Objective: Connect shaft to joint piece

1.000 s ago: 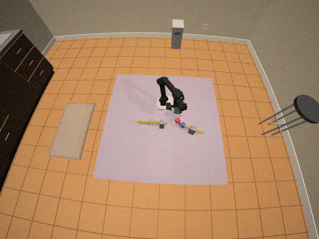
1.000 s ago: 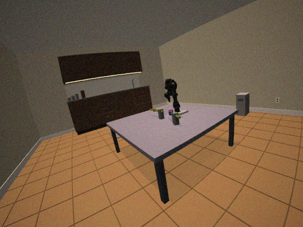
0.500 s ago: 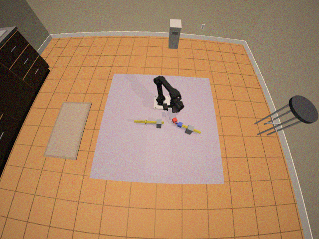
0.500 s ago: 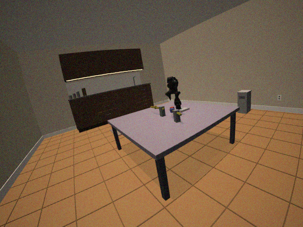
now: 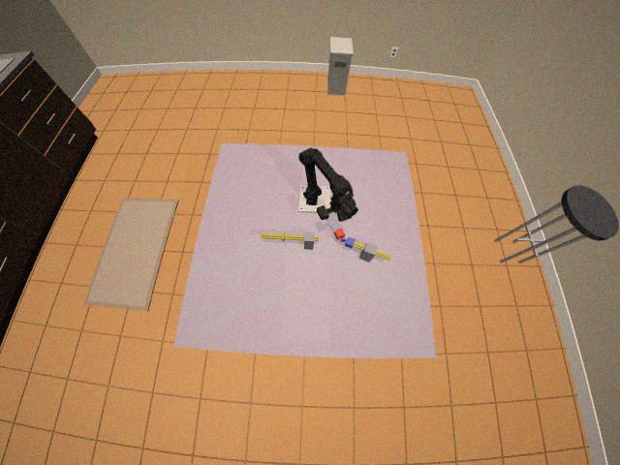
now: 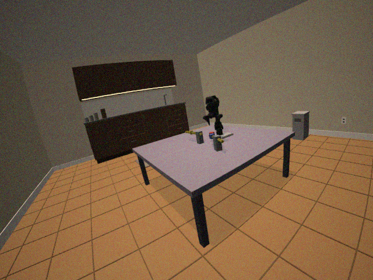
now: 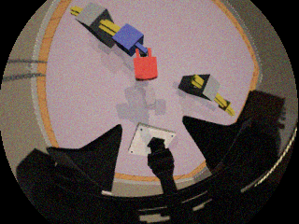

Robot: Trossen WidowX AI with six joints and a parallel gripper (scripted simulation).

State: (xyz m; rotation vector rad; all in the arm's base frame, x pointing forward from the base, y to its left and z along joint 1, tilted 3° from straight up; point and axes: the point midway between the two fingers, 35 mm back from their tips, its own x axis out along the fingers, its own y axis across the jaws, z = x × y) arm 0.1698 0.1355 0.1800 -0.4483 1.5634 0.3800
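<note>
My gripper tip is 70 mm short of the red square joint piece, 40 mm to the right of it and 70 mm above it.
</note>
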